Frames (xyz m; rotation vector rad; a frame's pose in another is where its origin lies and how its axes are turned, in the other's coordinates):
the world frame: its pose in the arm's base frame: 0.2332 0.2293 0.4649 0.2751 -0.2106 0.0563
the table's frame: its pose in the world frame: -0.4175 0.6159 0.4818 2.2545 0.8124 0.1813
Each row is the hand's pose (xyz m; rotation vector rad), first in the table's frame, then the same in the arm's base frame.
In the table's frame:
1: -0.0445 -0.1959 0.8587 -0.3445 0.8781 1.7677
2: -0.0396 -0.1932 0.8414 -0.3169 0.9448 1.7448
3: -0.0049 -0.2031 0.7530 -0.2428 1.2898 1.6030
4: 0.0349 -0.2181 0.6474 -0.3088 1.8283 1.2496
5: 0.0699 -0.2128 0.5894 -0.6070 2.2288 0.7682
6: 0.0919 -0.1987 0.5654 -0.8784 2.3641 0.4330
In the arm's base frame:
1: 0.0275 0.4812 0.2055 1.8067 -1.3836 2.1429
2: 0.0229 0.4886 0.2215 -1.7808 1.3250 -2.1979
3: -0.0027 0.5485 0.2912 -1.5216 0.9859 -2.3909
4: -0.0358 0.6213 0.3723 -1.0259 0.4587 -2.7371
5: -0.0388 0.6602 0.4279 -0.4642 -0.0425 -3.0891
6: -0.0297 0.6727 0.4598 0.0788 0.3081 2.9612

